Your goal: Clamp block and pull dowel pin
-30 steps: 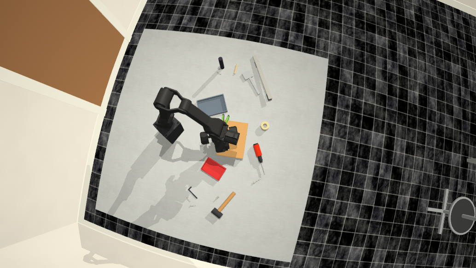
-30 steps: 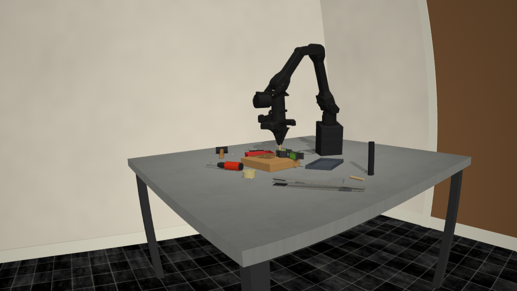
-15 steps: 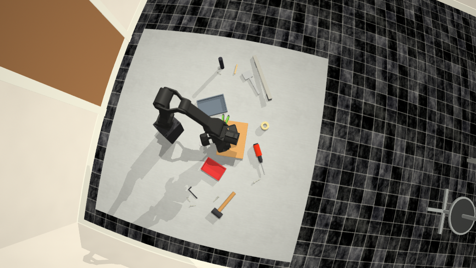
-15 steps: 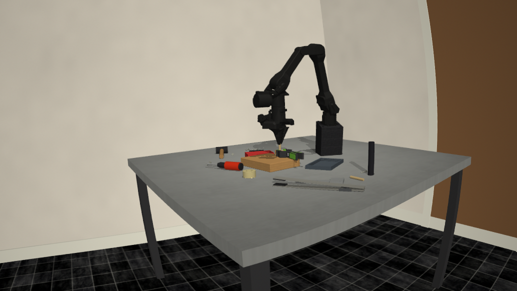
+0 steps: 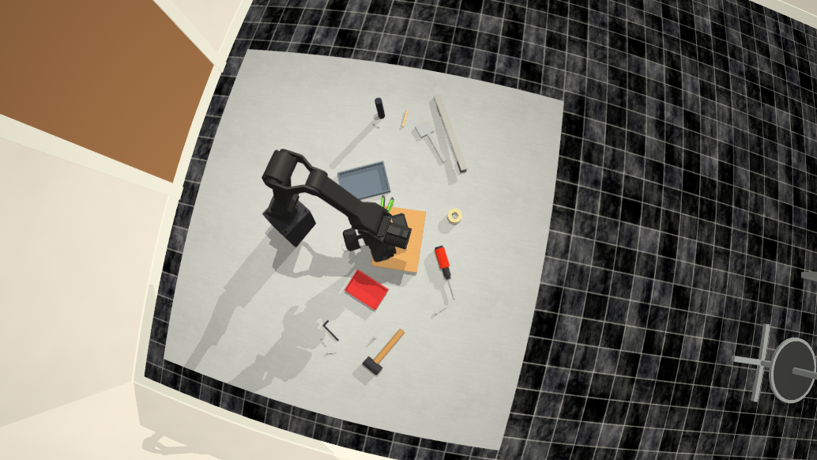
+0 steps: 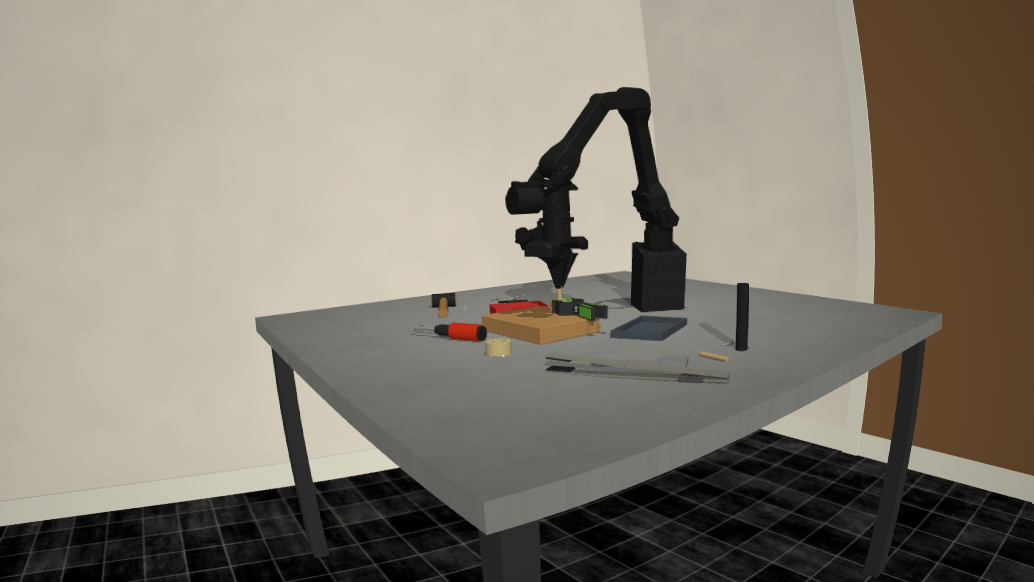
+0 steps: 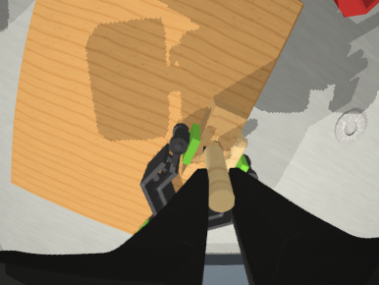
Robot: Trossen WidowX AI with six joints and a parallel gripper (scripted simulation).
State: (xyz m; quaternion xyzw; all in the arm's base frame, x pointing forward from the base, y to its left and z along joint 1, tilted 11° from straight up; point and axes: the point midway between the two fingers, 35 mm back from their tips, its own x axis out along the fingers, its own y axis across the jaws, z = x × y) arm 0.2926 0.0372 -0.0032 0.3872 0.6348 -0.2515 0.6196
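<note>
Right now my hand is 40 mm above the dowel pin. From my hand the other things lie so: small wooden block: 70 mm below; wooden board: 60 mm ahead, 20 mm to the left, 100 mm below; wooden stop: 10 mm behind, 70 mm below.
</note>
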